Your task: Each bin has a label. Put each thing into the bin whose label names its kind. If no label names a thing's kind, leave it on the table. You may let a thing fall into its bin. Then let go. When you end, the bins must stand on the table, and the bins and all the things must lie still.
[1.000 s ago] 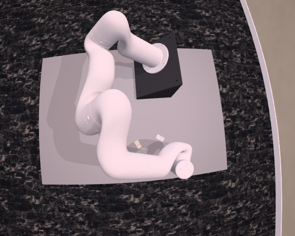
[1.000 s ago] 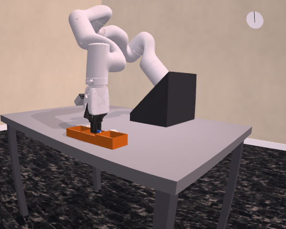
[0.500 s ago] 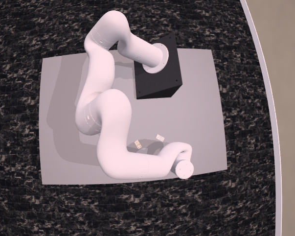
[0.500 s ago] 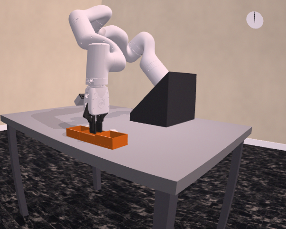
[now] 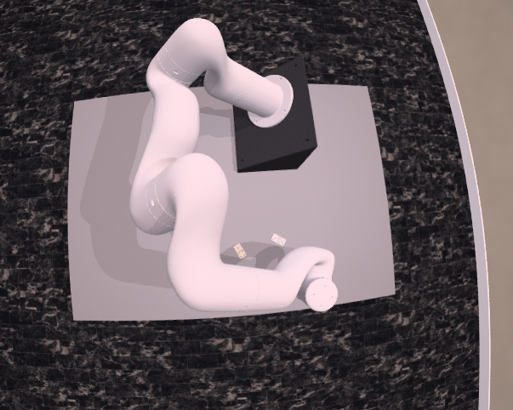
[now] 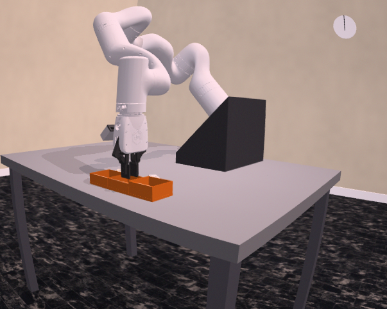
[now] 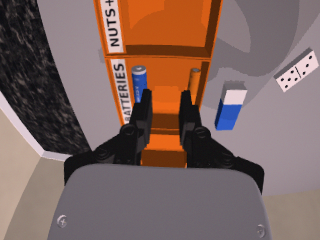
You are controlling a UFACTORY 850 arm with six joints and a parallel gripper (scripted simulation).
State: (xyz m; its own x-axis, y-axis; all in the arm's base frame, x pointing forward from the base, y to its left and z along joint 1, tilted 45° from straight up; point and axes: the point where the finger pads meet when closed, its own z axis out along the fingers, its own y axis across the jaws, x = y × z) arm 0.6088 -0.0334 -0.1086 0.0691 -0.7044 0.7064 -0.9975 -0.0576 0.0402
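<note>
Now: the orange three-compartment bin 40 mm below my hand and 10 mm ahead of it. From my hand the other things lie so: blue-and-white block (80 mm behind, 50 mm below, 20 mm to the left); orange battery (40 mm below, 30 mm behind); blue battery (40 mm below, 30 mm ahead).
</note>
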